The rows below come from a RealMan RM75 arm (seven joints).
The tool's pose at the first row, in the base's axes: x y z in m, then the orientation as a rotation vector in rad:
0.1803, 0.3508, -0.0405, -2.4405, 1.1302, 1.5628
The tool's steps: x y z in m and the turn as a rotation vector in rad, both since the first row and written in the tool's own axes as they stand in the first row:
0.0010, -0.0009, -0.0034, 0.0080, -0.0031, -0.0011
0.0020, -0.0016, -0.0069, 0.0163, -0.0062, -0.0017
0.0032, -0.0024, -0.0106, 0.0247, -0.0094, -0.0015
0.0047, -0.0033, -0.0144, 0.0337, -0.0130, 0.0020
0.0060, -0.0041, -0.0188, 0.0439, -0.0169, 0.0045
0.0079, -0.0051, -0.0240, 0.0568, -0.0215, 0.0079
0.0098, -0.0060, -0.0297, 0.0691, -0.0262, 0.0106
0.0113, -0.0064, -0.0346, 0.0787, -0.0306, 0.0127
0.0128, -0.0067, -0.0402, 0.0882, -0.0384, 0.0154
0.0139, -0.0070, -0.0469, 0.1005, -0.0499, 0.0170
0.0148, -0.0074, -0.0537, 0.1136, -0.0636, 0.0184
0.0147, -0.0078, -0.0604, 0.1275, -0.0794, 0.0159
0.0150, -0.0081, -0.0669, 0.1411, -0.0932, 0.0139
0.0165, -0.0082, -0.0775, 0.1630, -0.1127, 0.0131
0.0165, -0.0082, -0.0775, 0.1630, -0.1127, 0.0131
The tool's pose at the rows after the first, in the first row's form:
0.1837, 0.3496, -0.0399, -2.4324, 1.1322, 1.5581
0.1871, 0.3482, -0.0392, -2.4241, 1.1350, 1.5533
0.1907, 0.3467, -0.0386, -2.4154, 1.1389, 1.5487
0.1945, 0.3450, -0.0383, -2.4053, 1.1476, 1.5448
0.1987, 0.3432, -0.0374, -2.3943, 1.1554, 1.5398
0.2038, 0.3408, -0.0367, -2.3807, 1.1655, 1.5332
0.2092, 0.3382, -0.0357, -2.3675, 1.1743, 1.5270
0.2135, 0.3358, -0.0346, -2.3564, 1.1809, 1.5230
0.2184, 0.3330, -0.0331, -2.3417, 1.1877, 1.5225
0.2241, 0.3300, -0.0308, -2.3216, 1.1935, 1.5229
0.2298, 0.3271, -0.0283, -2.2988, 1.1990, 1.5244
0.2352, 0.3249, -0.0250, -2.2741, 1.1990, 1.5262
0.2405, 0.3224, -0.0221, -2.2517, 1.1998, 1.5264
0.2491, 0.3175, -0.0181, -2.2179, 1.2046, 1.5242
0.2491, 0.3175, -0.0181, -2.2179, 1.2046, 1.5242

